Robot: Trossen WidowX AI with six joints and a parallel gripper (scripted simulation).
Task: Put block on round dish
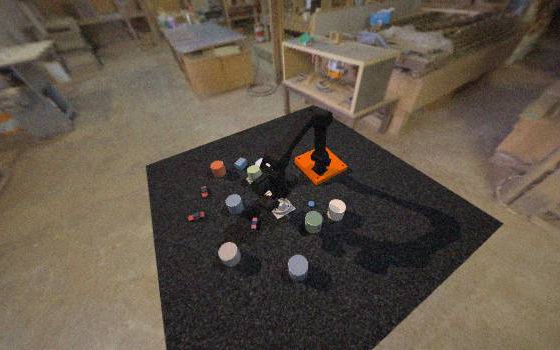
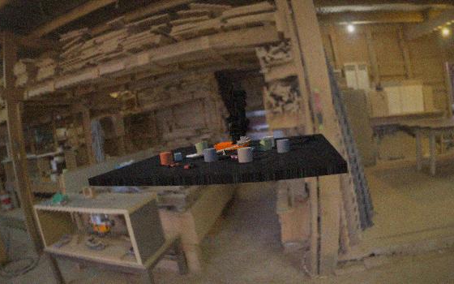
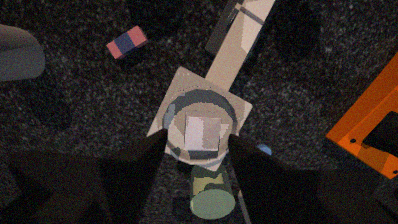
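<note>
Now: gripper tip 2 cm above the grey block. From my gripper tip the other things lie so: red-blue block: 12 cm ahead, 10 cm below, 5 cm to the right; balance: 12 cm to the right, 6 cm below, 2 cm behind; beige cup: 21 cm behind, 16 cm to the left, 7 cm below.
</note>
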